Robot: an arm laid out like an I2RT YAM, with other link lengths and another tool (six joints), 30 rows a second.
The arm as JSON. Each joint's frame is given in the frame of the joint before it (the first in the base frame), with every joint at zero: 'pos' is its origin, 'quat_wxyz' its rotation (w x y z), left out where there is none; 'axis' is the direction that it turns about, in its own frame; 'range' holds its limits. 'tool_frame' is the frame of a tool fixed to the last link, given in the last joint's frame.
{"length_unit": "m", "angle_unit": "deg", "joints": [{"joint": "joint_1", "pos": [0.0, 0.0, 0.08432], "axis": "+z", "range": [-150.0, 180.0]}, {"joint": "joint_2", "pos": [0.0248, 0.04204, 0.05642], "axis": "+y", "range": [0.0, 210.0]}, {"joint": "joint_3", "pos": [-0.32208, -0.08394, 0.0], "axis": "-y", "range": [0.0, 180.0]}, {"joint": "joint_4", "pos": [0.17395, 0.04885, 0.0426], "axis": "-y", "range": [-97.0, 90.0]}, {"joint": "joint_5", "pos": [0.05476, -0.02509, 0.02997], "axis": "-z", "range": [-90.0, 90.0]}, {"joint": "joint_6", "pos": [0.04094, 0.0, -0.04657], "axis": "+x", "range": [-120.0, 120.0]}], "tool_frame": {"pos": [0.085, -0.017, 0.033], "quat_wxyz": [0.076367, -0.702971, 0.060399, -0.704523]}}
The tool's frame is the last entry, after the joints.
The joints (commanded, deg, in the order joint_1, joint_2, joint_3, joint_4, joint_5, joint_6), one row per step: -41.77 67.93 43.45 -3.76 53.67 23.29; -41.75 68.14 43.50 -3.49 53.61 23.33; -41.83 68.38 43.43 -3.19 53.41 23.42; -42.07 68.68 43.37 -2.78 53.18 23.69; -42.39 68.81 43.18 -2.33 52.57 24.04; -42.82 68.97 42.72 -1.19 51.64 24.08; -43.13 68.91 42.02 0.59 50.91 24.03; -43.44 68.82 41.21 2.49 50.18 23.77; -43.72 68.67 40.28 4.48 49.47 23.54; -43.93 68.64 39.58 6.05 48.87 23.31; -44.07 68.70 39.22 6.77 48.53 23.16; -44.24 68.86 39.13 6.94 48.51 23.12; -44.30 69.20 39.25 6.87 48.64 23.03; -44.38 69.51 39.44 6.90 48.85 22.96; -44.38 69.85 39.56 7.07 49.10 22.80; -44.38 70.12 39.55 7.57 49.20 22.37; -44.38 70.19 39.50 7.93 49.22 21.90
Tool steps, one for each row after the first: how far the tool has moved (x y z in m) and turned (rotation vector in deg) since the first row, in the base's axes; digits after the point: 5 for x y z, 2 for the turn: 0.00098 -0.00073 0.00007 -0.06 -0.14 0.06; 0.00181 -0.00159 -0.00062 0.01 -0.28 0.13; 0.00221 -0.00278 -0.00132 0.01 -0.65 0.02; 0.00240 -0.00367 -0.00251 0.09 -1.27 0.14; 0.00315 -0.00505 -0.00407 0.05 -1.98 0.52; 0.00351 -0.00576 -0.00477 -0.47 -2.99 0.89; 0.00381 -0.00633 -0.00555 -1.02 -3.81 1.32; 0.00390 -0.00659 -0.00648 -1.61 -4.67 1.76; 0.00437 -0.00704 -0.00726 -2.03 -5.26 2.17; 0.00472 -0.00745 -0.00804 -2.13 -5.43 2.38; 0.00451 -0.00800 -0.00862 -2.07 -5.34 2.24; 0.00506 -0.00897 -0.00902 -1.90 -5.01 2.08; 0.00539 -0.00996 -0.00875 -1.89 -4.81 1.83; 0.00608 -0.01095 -0.00860 -1.92 -4.55 1.64; 0.00705 -0.01189 -0.00827 -2.05 -4.27 1.67; 0.00757 -0.01224 -0.00787 -2.17 -3.98 1.78
